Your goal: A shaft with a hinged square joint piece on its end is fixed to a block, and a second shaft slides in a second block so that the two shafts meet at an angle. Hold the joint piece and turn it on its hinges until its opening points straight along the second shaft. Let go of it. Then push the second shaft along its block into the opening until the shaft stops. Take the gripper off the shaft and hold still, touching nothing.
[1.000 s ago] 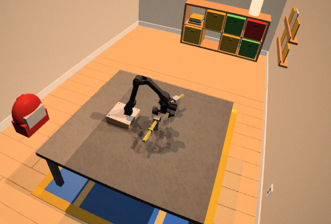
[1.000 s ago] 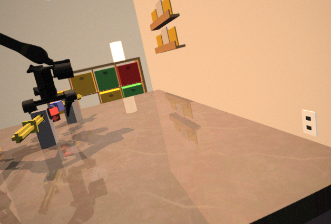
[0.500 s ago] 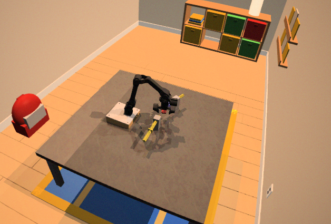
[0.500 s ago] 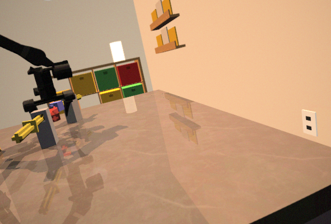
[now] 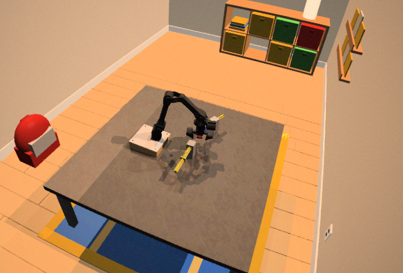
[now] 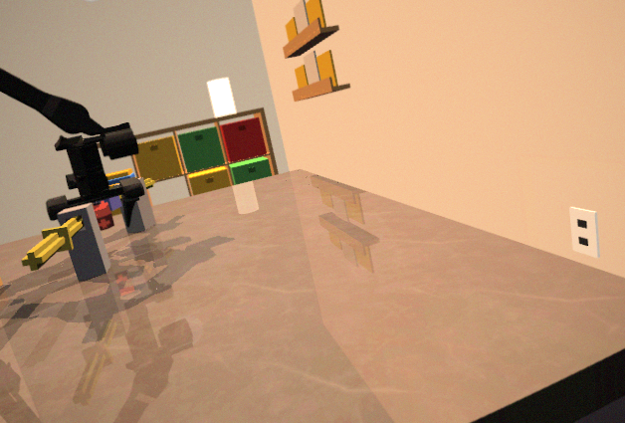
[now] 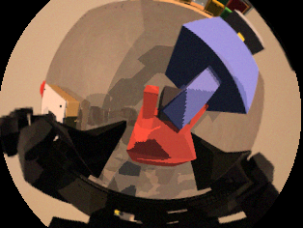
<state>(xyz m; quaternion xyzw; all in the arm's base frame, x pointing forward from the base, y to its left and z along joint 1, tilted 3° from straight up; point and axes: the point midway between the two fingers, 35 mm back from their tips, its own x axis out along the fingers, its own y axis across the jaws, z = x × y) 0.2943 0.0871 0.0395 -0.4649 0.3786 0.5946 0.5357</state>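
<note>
Right now the red square joint piece is 4 cm above my gripper tip and 1 cm to the left of it.
</note>
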